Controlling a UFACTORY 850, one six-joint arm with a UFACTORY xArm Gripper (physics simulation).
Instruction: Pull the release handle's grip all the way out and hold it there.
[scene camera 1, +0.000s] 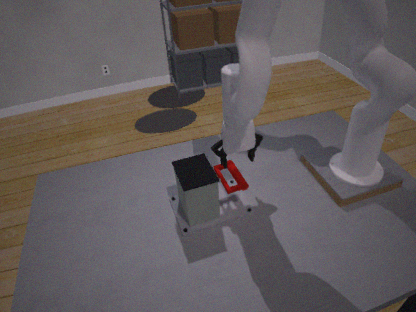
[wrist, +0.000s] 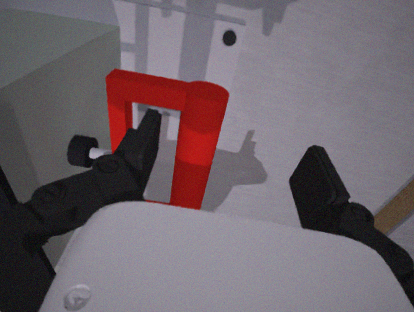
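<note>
The release handle's red frame (scene camera 1: 241, 178) (wrist: 195, 145) stands out to the right of the pale green box (scene camera 1: 200, 205) (wrist: 55, 65) with a black top. In the wrist view a short white rod (wrist: 101, 152) with a black collar (wrist: 82, 151) shows between box and frame. My gripper (scene camera 1: 238, 162) (wrist: 231, 148) is wide open and empty. In the wrist view its left finger overlaps the frame's opening, and its right finger is well to the right of the round grip bar. The grip bar lies between the fingers, nearer the left one. Its lower end is hidden by the gripper body.
The box stands on a light base plate (scene camera 1: 235, 213) (wrist: 220, 62) with dark bolts, on a grey mat (scene camera 1: 125, 260). The arm's base stands on a wood-edged board (scene camera 1: 372, 192) (wrist: 397, 207) at the right. A shelf unit (scene camera 1: 205, 49) with brown boxes (scene camera 1: 192, 30) stands behind.
</note>
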